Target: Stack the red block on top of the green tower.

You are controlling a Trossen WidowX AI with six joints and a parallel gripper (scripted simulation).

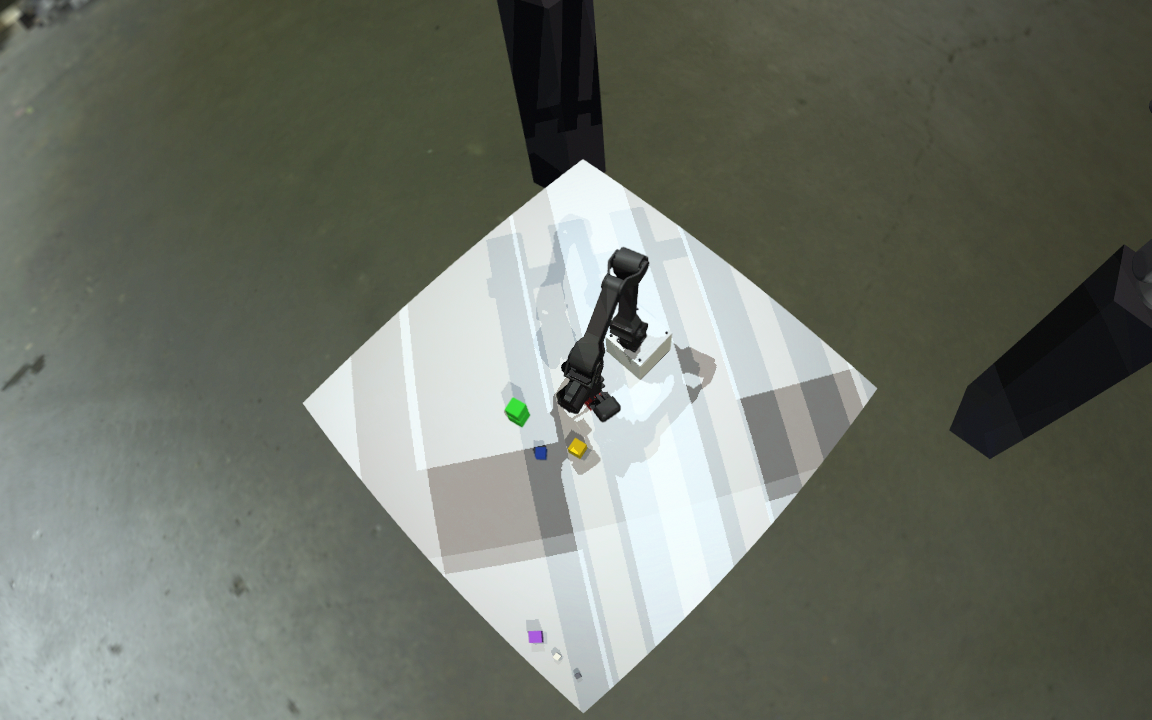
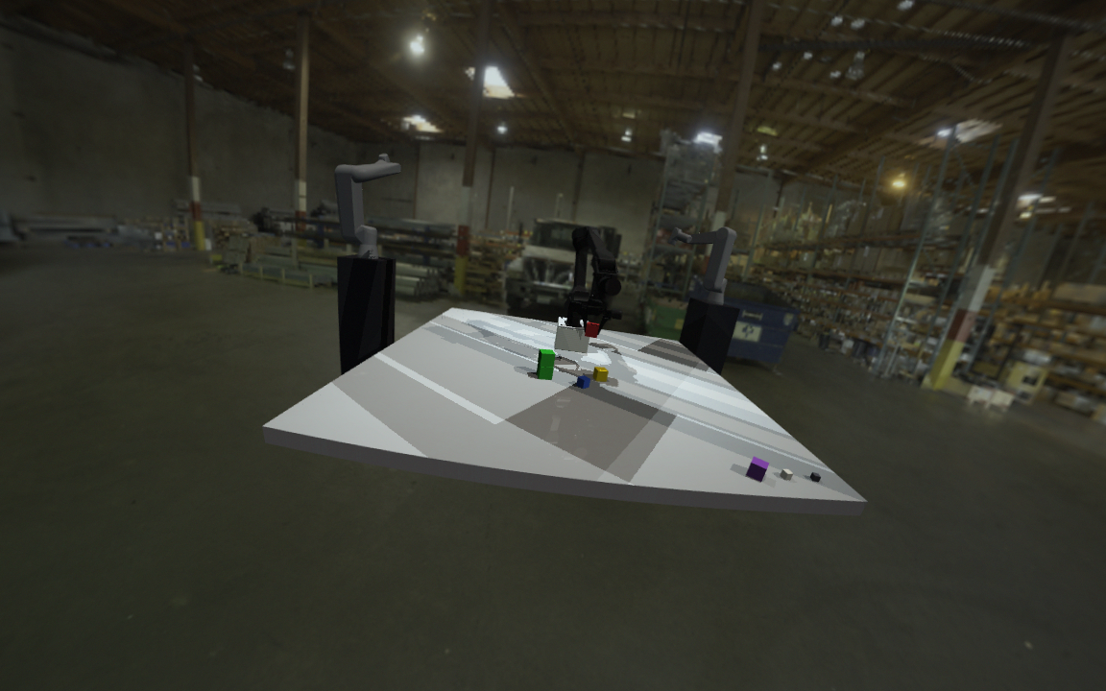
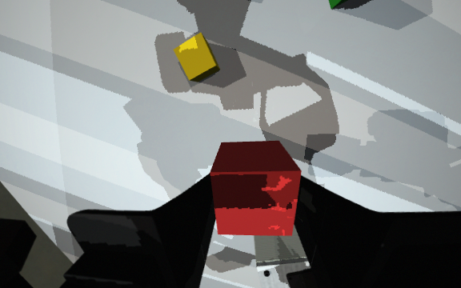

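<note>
Right now my gripper tip is 11 cm short of the yellow block, 2 cm to the right of it and 11 cm above it. The rest, counted from my gripper tip: red block: 1 cm above; then purple block: 61 cm ahead, 26 cm to the left, 11 cm below; then blue block: 18 cm ahead, 5 cm to the right, 11 cm below.
</note>
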